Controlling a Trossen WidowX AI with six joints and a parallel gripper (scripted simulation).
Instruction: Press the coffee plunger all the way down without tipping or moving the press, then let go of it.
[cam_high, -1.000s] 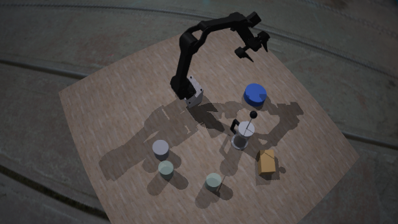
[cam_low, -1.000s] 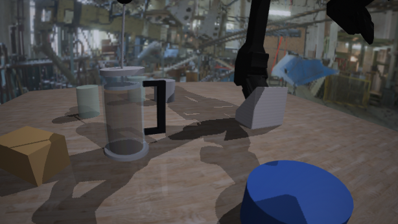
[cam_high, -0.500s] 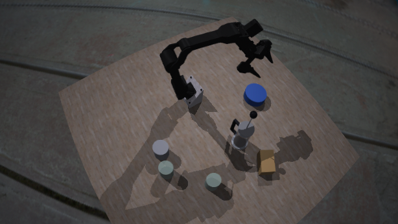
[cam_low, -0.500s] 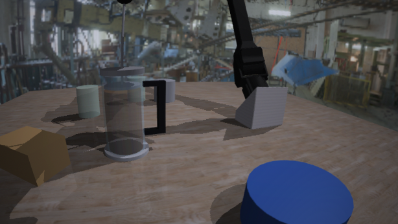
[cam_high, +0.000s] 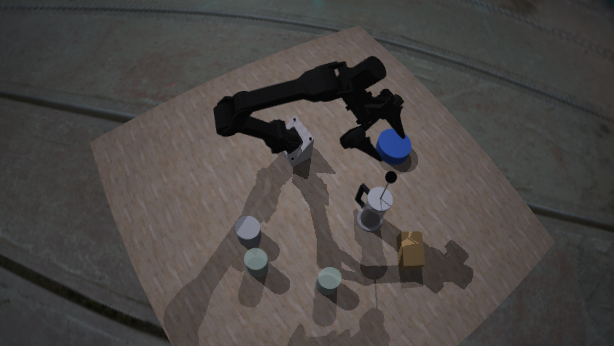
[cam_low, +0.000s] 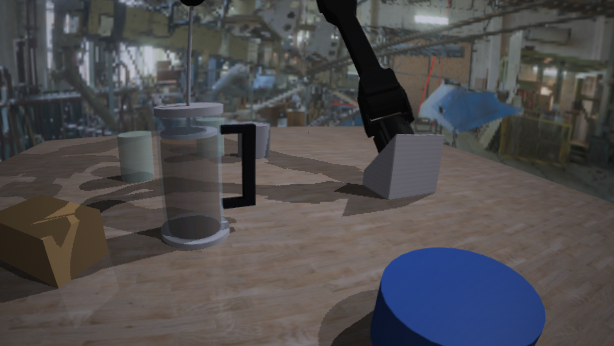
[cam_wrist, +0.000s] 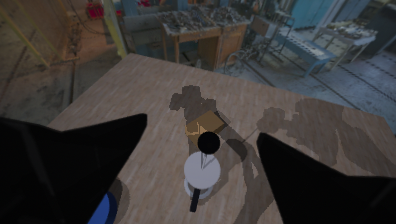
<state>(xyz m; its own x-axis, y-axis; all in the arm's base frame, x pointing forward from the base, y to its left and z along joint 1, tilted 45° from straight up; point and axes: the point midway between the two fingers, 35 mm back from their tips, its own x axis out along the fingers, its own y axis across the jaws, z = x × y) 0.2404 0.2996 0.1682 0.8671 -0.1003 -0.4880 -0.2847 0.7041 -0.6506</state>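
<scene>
My gripper tip is now 22 cm above the coffee press, 1 cm to the left of it and 1 cm short of it. From my gripper tip the other things lie so: blue round block (32 cm below, 21 cm to the left, 15 cm behind); then brown box (32 cm below, 19 cm ahead, 4 cm to the left).
</scene>
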